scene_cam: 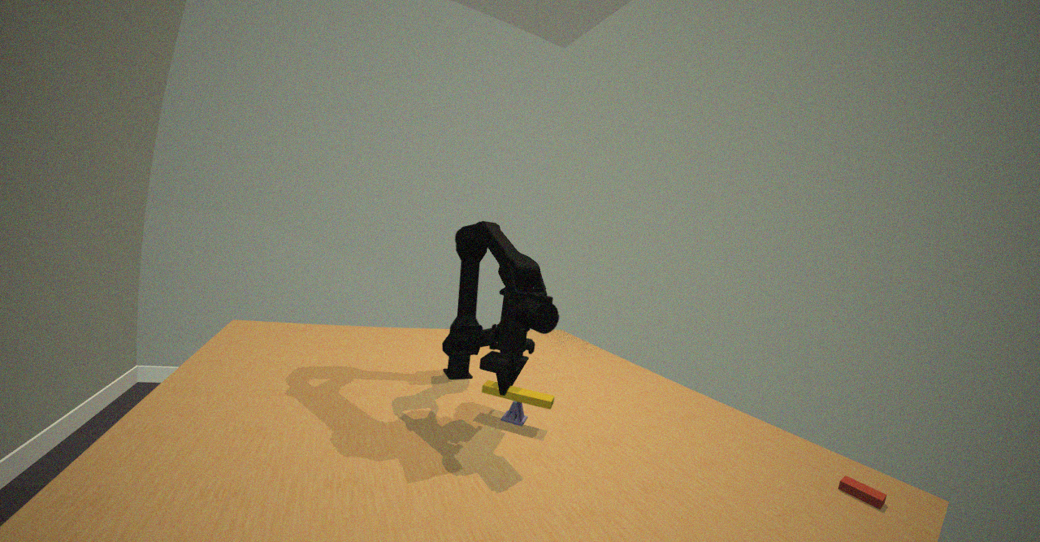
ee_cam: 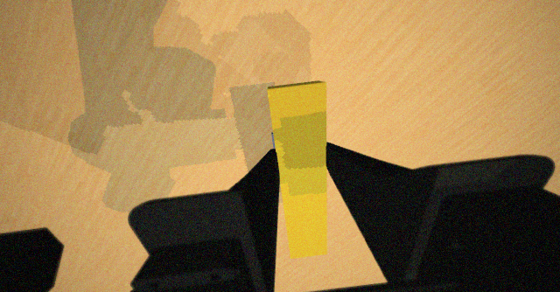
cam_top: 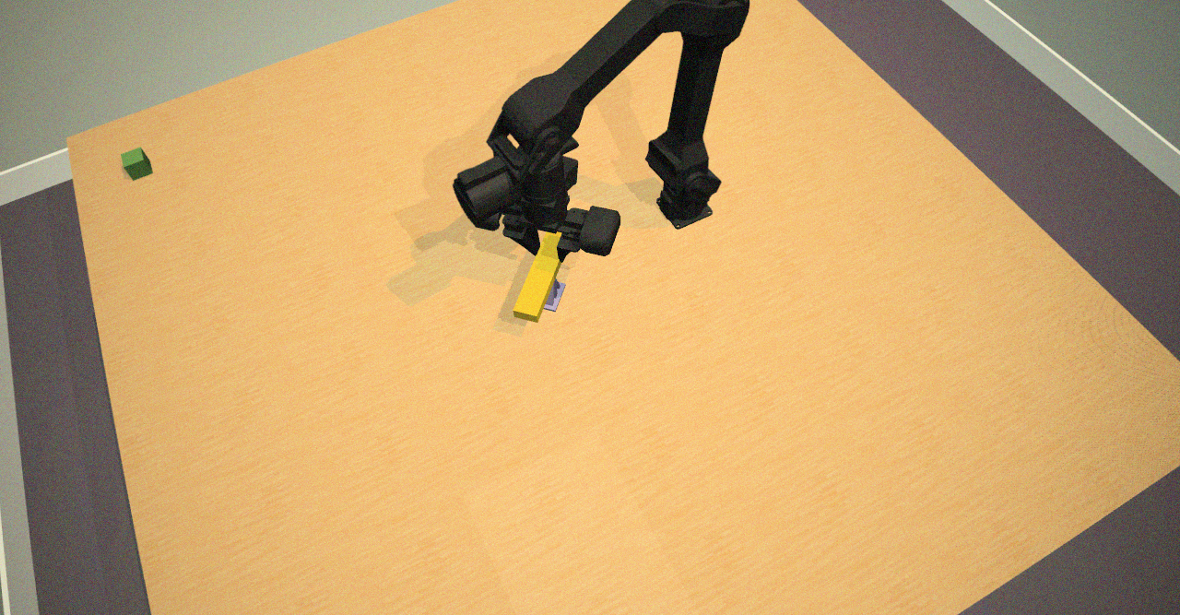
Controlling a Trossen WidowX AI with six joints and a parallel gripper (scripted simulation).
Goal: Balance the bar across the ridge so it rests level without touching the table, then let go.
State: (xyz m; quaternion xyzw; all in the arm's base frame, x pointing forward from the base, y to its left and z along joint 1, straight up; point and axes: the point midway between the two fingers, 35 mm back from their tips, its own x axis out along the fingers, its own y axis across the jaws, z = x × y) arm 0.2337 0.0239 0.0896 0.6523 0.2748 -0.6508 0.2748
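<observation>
Now: gripper tip 2 cm to the right of the yellow bar and 2 cm short of it. From my gripper tip the other things lie so: red block (51 cm ahead, 48 cm to the left, 5 cm below); then green cube (52 cm to the right, 51 cm ahead, 4 cm below).
</observation>
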